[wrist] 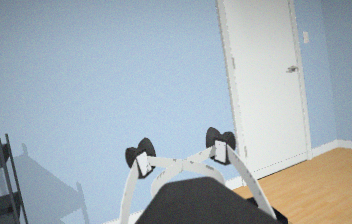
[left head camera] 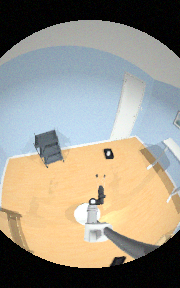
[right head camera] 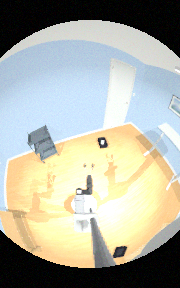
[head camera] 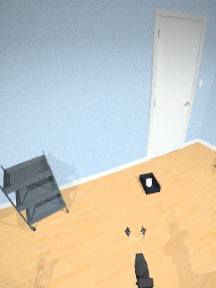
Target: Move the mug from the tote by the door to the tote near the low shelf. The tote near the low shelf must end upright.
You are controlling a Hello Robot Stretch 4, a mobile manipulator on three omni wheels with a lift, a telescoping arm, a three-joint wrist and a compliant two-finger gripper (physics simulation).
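Frame: origin at the robot's base, x ahead, y left, z up, level; centimetres.
Seen in the pictures: gripper, between the fingertips: (wrist: 179, 145) (left head camera: 100, 173) (right head camera: 88, 163) (head camera: 134, 226); robot's base, origin of its link: (left head camera: 86, 213) (right head camera: 84, 203).
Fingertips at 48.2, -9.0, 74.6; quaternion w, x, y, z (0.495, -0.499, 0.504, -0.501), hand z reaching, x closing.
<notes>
Offsets run from my fingertips to a thing's top centre, as dx, dy, dz. "spot": to the spot under its first point.
A white mug {spot: +93.5, -39.5, -70.8} (head camera: 149, 183) (left head camera: 109, 153) (right head camera: 102, 142) stands in the black tote by the door {+95.7, -40.1, -67.3} (head camera: 156, 190) (left head camera: 109, 158) (right head camera: 103, 146). A dark part of that tote shows behind my gripper at the lower right of the wrist view, where the mug does not show. My gripper (head camera: 135, 231) (left head camera: 100, 176) (right head camera: 88, 165) (wrist: 179, 145) is open, with nothing between its fingers, and is apart from the tote, on the robot's side of it. Another black tote (left head camera: 118, 261) (right head camera: 120, 251) lies at the bottom edge of both side head views. The low shelf cannot be made out.
A dark grey shelved cart (head camera: 33, 180) (left head camera: 48, 145) (right head camera: 42, 142) stands at the wall on the left. The white door (head camera: 175, 85) (left head camera: 129, 105) (right head camera: 120, 90) (wrist: 267, 85) is behind the mug's tote. White table legs stand at the right, and a wooden piece of furniture is at the lower left.
</notes>
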